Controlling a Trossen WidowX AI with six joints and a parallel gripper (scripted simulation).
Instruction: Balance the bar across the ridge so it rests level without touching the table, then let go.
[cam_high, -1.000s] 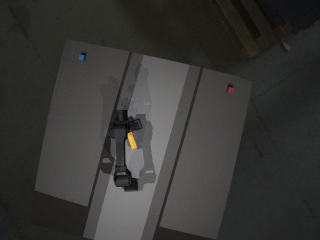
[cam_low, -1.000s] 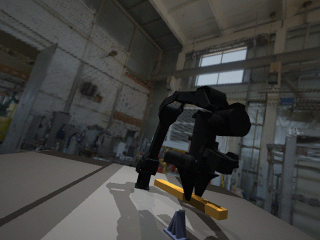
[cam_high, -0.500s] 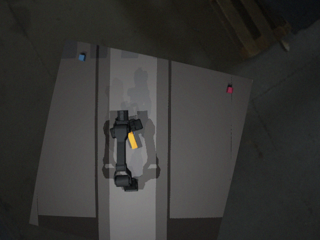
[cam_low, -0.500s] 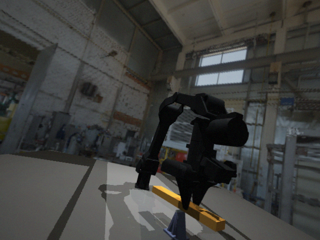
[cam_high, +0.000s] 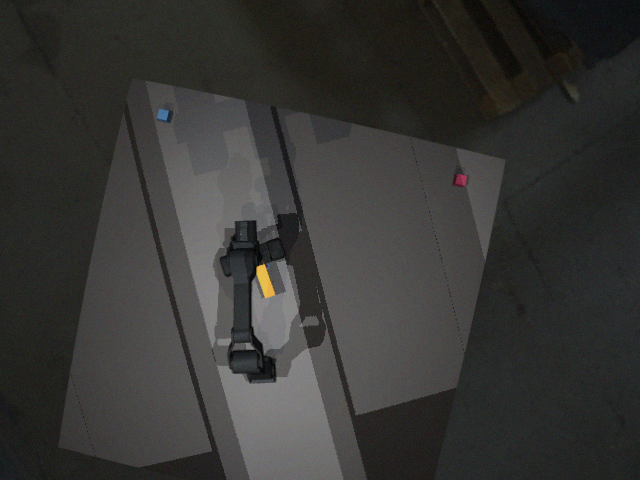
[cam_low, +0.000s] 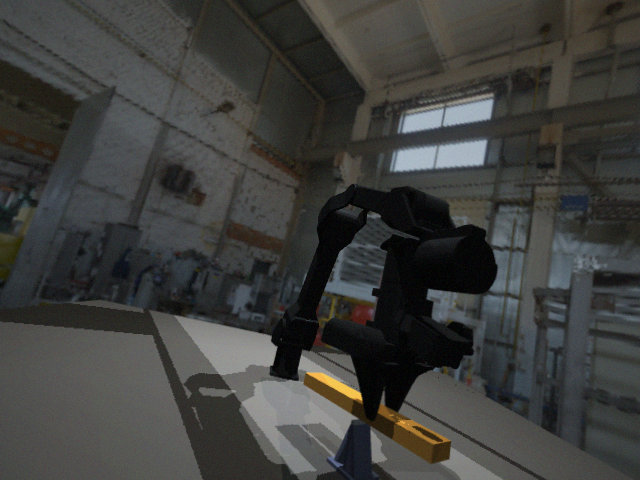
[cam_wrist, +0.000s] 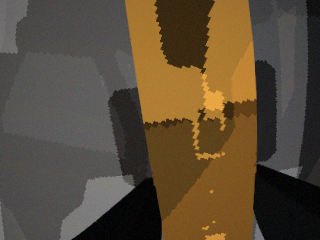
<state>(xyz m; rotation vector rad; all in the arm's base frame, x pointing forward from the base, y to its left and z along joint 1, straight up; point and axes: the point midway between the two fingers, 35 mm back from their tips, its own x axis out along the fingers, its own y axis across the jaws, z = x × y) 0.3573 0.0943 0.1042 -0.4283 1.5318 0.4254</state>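
The bar is 20 mm behind my gripper tip and 10 mm to the right of it. Also, from my gripper tip: small blue cube 410 mm to the left, 380 mm ahead, 50 mm below; small red cube 590 mm to the right, 380 mm ahead, 50 mm below.
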